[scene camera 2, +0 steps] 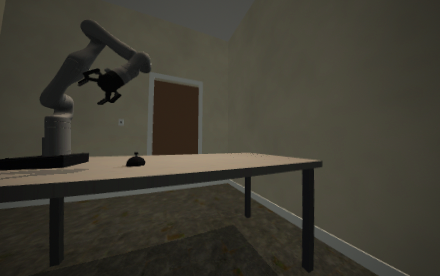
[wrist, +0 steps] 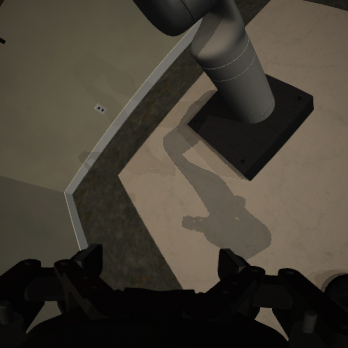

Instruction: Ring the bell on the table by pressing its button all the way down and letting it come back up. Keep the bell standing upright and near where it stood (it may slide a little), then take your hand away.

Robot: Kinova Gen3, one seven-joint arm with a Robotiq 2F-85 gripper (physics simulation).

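Frame: origin at the arm's base, x back, y right, z up, level; centimetres.
Where they show: gripper, fingertip midpoint: [scene camera 2: 88, 95] [wrist: 160, 259]; arm's base at its link origin: [scene camera 2: 58, 155] [wrist: 253, 105].
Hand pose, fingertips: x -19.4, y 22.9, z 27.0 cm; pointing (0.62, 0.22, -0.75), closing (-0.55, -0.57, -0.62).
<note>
Each offset is from my fingertips to the top centre of the thing. "*": to the spot under its first point. Level surfaces: height alone.
A dark, dome-shaped bell @(dx -18.0, dy -5.1, dz -25.2 cm) [scene camera 2: 135, 162] stands upright on the table @(dz -31.8 cm) [scene camera 2: 225, 163] [wrist: 310, 205], with its small button @(* dx -18.1, dy -4.8, dz -26.3 cm) [scene camera 2: 136, 154] raised on top. In the wrist view, part of a dark round thing that looks like the bell [wrist: 341, 291] shows at the right edge, partly behind the gripper. My gripper [scene camera 2: 92, 92] [wrist: 160, 259] is open, its fingers wide apart with nothing between them. It hangs high above the table, up and to the left of the bell in the scene view, and does not touch it.
The arm's dark base plate [scene camera 2: 75, 160] [wrist: 240, 145] sits on the table, left of the bell in the scene view. The arm's shadow falls on the table in the wrist view. A brown door [scene camera 2: 176, 117] is in the wall behind.
</note>
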